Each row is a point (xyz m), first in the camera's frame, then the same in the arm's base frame.
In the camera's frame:
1: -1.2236 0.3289 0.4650
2: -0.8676 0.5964 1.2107
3: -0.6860 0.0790 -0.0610
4: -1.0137 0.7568 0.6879
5: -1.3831 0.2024 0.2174
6: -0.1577 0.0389 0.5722
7: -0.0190 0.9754 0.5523
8: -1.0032 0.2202 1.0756
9: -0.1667 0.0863 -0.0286
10: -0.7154 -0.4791 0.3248
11: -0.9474 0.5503 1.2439
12: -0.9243 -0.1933 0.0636
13: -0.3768 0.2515 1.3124
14: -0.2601 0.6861 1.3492
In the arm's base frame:
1: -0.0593 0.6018 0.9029
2: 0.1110 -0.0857 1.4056
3: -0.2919 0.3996 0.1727
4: 0.3304 0.2694 1.0233
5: -0.1506 0.8703 0.7534
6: -0.4275 -0.3552 0.4783
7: 0.4954 -0.5646 0.4464
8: -0.2407 0.1352 1.3302
9: -0.3218 -0.0727 -0.0435
10: -0.8816 0.3036 0.4956
11: 0.0672 -0.0262 1.4700
12: -0.5588 0.5793 0.3800
13: -0.2735 -0.5289 1.2447
14: 0.1469 -0.6935 1.2456

